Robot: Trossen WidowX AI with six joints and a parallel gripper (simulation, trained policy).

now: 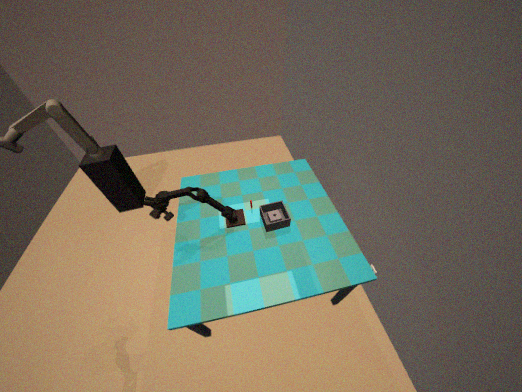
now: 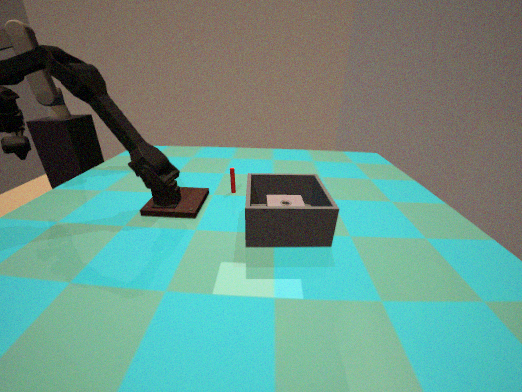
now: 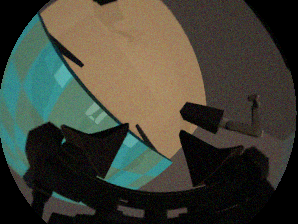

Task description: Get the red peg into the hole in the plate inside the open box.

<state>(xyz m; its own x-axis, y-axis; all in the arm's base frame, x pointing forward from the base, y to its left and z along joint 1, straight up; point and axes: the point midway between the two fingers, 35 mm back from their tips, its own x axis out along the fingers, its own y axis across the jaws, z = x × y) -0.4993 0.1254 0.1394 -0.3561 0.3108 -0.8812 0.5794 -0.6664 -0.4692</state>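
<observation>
Right now my gripper tip is 690 mm short of the red peg, 90 mm above it and 30 mm to the left of it. Also, from my gripper tip: grey box 830 mm ahead, 210 mm to the right, 100 mm below.
</observation>
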